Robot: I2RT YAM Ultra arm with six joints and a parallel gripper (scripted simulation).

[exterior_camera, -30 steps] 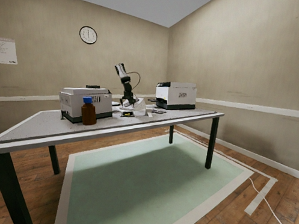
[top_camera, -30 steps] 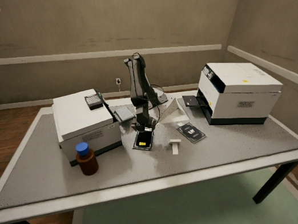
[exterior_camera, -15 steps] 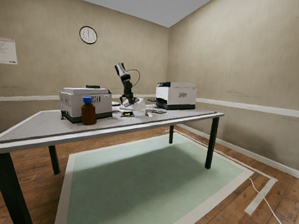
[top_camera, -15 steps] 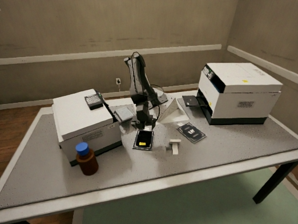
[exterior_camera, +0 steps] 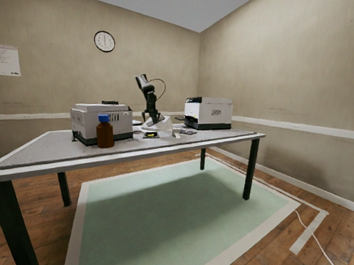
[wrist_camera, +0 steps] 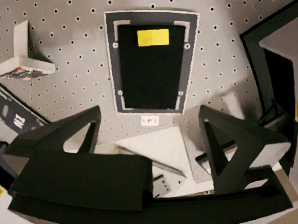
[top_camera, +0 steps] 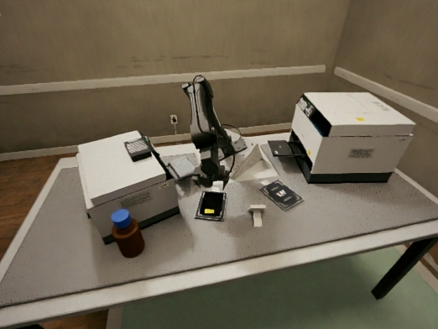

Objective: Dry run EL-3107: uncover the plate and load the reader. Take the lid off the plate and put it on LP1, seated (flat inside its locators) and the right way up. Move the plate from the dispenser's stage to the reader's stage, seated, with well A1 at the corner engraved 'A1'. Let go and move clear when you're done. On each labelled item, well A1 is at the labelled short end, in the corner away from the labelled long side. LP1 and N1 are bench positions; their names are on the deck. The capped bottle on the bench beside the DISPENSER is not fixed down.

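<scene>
My gripper is now 210 mm past the clear well plate, 80 mm to the left of it and 30 mm above it. From my hand the other things lie so: lid: 100 mm below; brown capped bottle: 340 mm to the right, 120 mm ahead; LP1 pad: 110 mm below.
</scene>
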